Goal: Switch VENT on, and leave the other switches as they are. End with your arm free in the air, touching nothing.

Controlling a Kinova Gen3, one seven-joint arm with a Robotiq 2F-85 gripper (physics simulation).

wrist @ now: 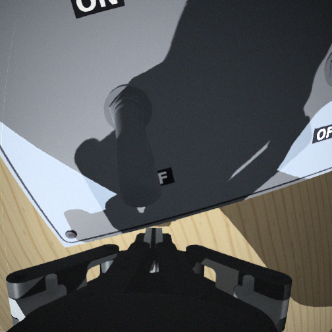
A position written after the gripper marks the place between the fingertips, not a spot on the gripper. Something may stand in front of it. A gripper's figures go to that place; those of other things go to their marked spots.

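Gripper [153, 238] at 0.17 m from the lens; vent switch lever [139, 184] at 0.05 m from the lens.
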